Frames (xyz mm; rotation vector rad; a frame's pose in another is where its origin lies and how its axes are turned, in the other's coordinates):
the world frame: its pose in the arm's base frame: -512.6 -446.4 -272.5 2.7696 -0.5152 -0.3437
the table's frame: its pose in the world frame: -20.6 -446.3 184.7 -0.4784 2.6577 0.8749
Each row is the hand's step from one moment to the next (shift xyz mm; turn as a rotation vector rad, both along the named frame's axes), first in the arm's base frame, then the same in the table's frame.
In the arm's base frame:
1: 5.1 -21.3 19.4 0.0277 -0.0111 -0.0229
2: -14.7 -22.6 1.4 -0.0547 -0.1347 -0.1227
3: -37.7 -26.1 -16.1 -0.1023 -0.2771 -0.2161
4: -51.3 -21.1 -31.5 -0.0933 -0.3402 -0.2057
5: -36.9 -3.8 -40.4 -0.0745 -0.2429 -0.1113
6: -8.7 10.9 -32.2 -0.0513 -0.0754 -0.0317
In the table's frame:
1: -8.2 7.1 27.2 -0.0348 -0.0100 -0.0103
2: -4.2 25.4 8.0 -0.1039 0.1468 -0.0621
3: 0.6 47.5 -10.4 -0.2043 0.2889 -0.0935
4: 5.7 56.7 -28.7 -0.2453 0.3216 -0.0559
5: 3.5 36.0 -41.2 -0.1545 0.2301 -0.0099
6: -1.7 4.3 -34.8 -0.0287 0.0920 -0.0059

